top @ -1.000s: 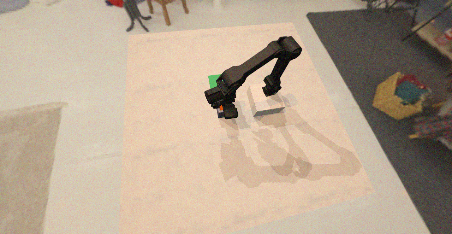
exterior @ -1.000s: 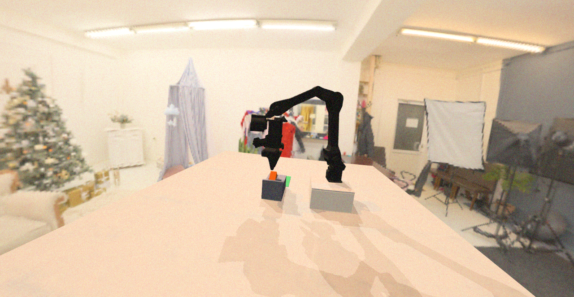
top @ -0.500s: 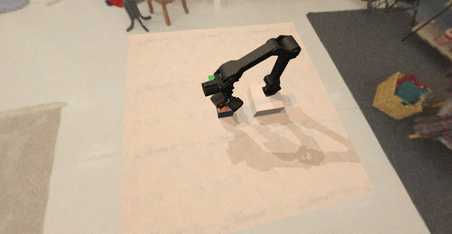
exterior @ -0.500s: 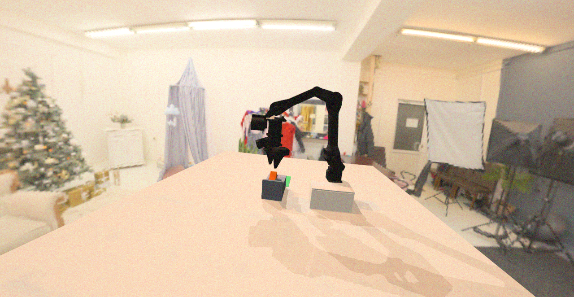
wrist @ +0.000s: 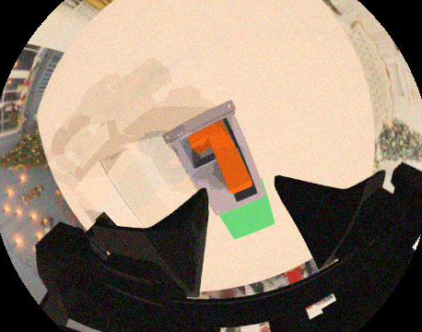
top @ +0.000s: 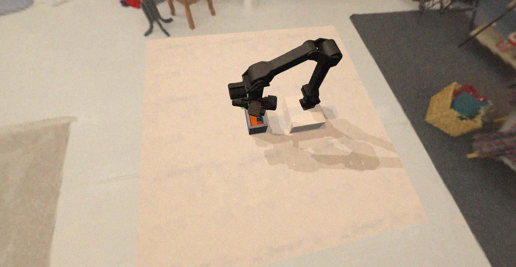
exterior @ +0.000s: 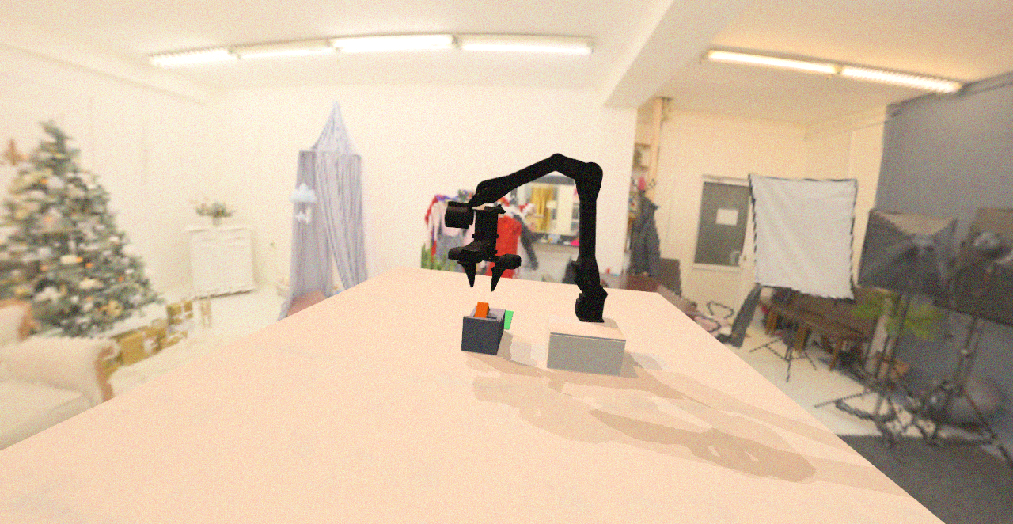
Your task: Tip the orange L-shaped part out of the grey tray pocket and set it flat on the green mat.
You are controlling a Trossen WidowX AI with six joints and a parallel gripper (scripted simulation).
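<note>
The orange L-shaped part is 10 mm behind my gripper tip, 20 mm to the left of it and 100 mm below it. The rest, counted from my gripper tip: green mat (30 mm behind, 160 mm to the right, 160 mm below).
</note>
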